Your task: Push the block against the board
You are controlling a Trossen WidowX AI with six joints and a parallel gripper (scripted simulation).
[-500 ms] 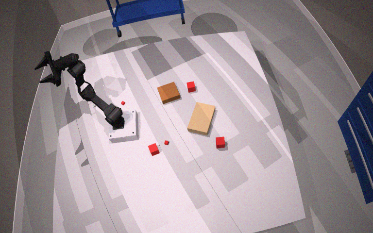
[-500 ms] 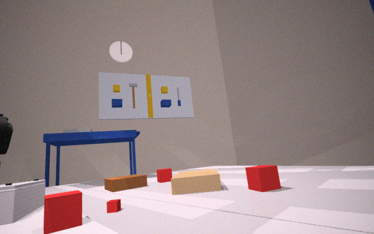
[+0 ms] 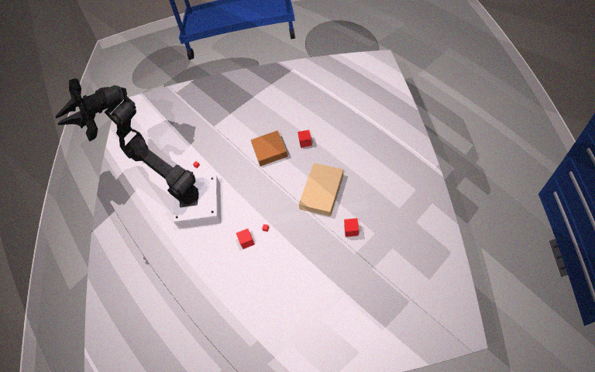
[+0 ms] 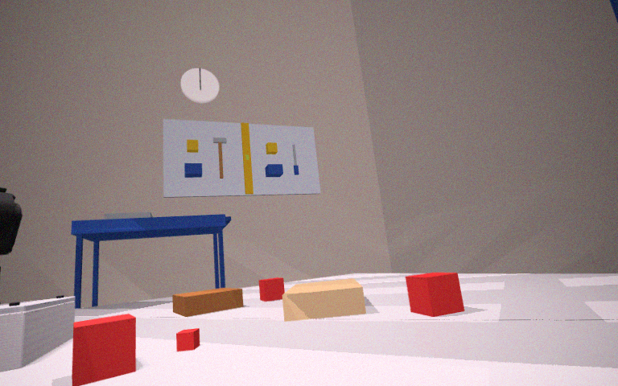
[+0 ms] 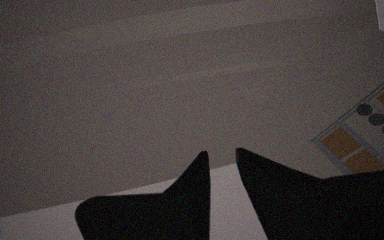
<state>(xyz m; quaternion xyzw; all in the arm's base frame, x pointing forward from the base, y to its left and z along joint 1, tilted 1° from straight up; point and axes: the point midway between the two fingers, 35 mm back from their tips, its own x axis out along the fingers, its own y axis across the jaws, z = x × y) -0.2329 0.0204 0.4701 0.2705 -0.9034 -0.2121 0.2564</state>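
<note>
My gripper tip is now 53 cm short of the square block, 17 cm to the right of it and 52 cm above it. The rest, counted from my gripper tip: tan board 69 cm ahead, 2 cm to the right, 52 cm below.
</note>
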